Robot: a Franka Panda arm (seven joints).
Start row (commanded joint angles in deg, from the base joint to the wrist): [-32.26 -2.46 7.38 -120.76 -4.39 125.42 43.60]
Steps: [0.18 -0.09 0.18 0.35 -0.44 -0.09 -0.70]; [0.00 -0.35 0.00 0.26 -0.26 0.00 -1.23]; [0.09 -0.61 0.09 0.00 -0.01 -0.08 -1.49]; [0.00 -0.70 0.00 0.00 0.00 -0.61 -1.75]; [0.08 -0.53 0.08 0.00 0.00 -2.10 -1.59]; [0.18 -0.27 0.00 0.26 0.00 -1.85 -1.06]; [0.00 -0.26 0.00 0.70 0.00 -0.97 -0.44]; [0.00 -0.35 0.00 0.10 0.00 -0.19 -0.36]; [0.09 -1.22 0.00 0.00 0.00 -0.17 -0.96]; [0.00 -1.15 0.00 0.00 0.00 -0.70 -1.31]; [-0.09 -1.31 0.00 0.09 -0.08 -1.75 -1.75]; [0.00 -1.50 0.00 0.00 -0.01 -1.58 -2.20]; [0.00 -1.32 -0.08 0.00 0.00 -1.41 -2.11]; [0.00 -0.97 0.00 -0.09 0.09 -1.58 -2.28]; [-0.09 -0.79 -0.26 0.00 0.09 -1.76 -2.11]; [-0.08 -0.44 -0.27 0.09 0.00 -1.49 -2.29]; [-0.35 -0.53 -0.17 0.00 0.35 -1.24 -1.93]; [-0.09 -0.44 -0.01 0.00 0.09 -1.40 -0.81]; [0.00 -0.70 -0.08 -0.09 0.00 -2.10 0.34]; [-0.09 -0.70 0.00 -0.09 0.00 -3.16 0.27]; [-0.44 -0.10 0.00 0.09 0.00 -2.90 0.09]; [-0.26 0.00 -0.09 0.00 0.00 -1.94 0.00]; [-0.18 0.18 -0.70 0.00 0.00 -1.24 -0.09]
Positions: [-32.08 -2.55 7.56 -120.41 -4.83 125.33 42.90]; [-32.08 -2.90 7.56 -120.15 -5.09 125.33 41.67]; [-31.99 -3.51 7.65 -120.15 -5.10 125.25 40.18]; [-31.99 -4.21 7.65 -120.15 -5.10 124.64 38.43]; [-31.91 -4.74 7.73 -120.15 -5.10 122.54 36.84]; [-31.73 -5.01 7.73 -119.89 -5.10 120.69 35.78]; [-31.73 -5.27 7.73 -119.19 -5.10 119.72 35.34]; [-31.73 -5.62 7.73 -119.09 -5.10 119.53 34.98]; [-31.64 -6.84 7.73 -119.09 -5.10 119.36 34.02]; [-31.64 -7.99 7.73 -119.09 -5.10 118.66 32.71]; [-31.73 -9.30 7.73 -119.00 -5.18 116.91 30.96]; [-31.73 -10.80 7.73 -119.00 -5.19 115.33 28.76]; [-31.73 -12.12 7.65 -119.00 -5.19 113.92 26.65]; [-31.73 -13.09 7.65 -119.09 -5.10 112.34 24.37]; [-31.82 -13.88 7.39 -119.09 -5.01 110.58 22.26]; [-31.90 -14.32 7.12 -119.00 -5.01 109.09 19.97]; [-32.25 -14.85 6.95 -119.00 -4.66 107.85 18.04]; [-32.34 -15.29 6.94 -119.00 -4.57 106.45 17.23]; [-32.34 -15.99 6.86 -119.09 -4.57 104.35 17.57]; [-32.43 -16.69 6.86 -119.18 -4.57 101.19 17.84]; [-32.87 -16.79 6.86 -119.09 -4.57 98.29 17.93]; [-33.13 -16.79 6.77 -119.09 -4.57 96.35 17.93]; [-33.31 -16.61 6.07 -119.09 -4.57 95.11 17.84]
